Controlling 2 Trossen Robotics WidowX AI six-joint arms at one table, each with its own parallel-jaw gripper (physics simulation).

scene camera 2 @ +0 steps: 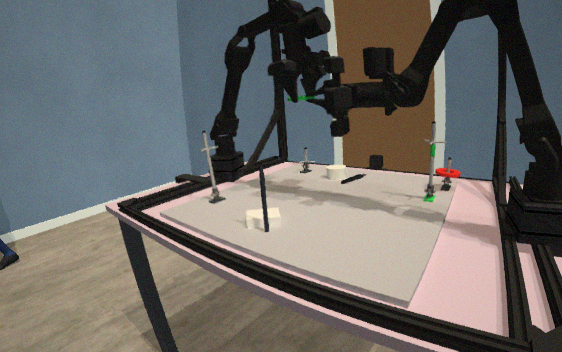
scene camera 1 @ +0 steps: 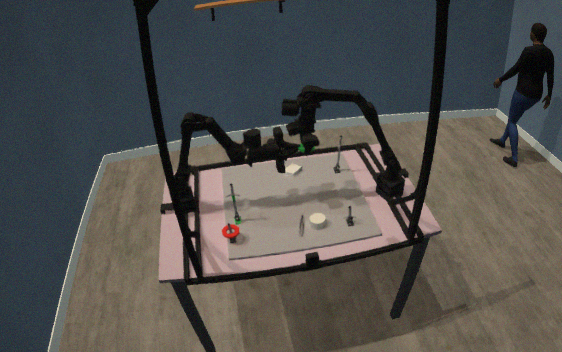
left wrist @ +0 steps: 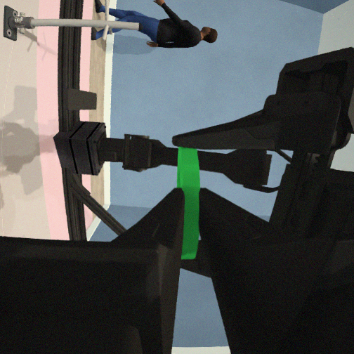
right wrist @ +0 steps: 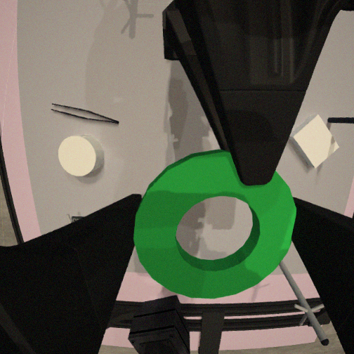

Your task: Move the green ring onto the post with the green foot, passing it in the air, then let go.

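Seen in the pictures: left gripper, fingertip midpoint: (scene camera 2: 306,98) (scene camera 1: 300,146); right gripper, fingertip midpoint: (scene camera 2: 303,102) (scene camera 1: 304,150); left arm's base, link origin: (scene camera 2: 544,197) (scene camera 1: 182,194); right arm's base, link origin: (scene camera 2: 225,154) (scene camera 1: 391,177).
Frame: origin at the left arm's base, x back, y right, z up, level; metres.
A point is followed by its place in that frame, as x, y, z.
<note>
The green ring (scene camera 1: 304,149) {-0.518, 0.156, 0.190} (scene camera 2: 300,98) {-0.523, 0.098, 0.180} (left wrist: 188,167) (right wrist: 165,210) is in the air above the middle of the far side of the table in scene camera 1. My right gripper (right wrist: 213,204) is shut on it, one finger on each side of its outer edge. My left gripper (left wrist: 189,196) is shut on the same ring, pinching its rim across the flat faces; one finger lies over the rim in the right wrist view. The tall post with the green foot (scene camera 1: 234,201) {-0.211, 0.170, 0.030} (scene camera 2: 432,165) {-0.209, 0.164, 0.011} stands upright at the left of the mat in scene camera 1, with no ring on it.
A red ring (scene camera 1: 231,236) {-0.157, 0.304, -0.027} (scene camera 2: 448,175) {-0.162, 0.236, -0.029} is on a short post beside the green-footed post. A tall grey post (scene camera 1: 339,155) {-0.755, 0.005, 0.013} (scene camera 2: 210,167) {-0.751, -0.004, 0.018}, another short post (scene camera 1: 350,217) {-0.638, 0.362, -0.044}, a cream cylinder (scene camera 1: 317,220) {-0.505, 0.325, -0.042} (right wrist: 77,155), tweezers (scene camera 1: 301,226) {-0.442, 0.322, -0.065}, a cream block (scene camera 1: 293,169) {-0.546, -0.065, -0.057} and a dark pen (scene camera 2: 264,200) {-0.511, -0.117, -0.009} are around.
</note>
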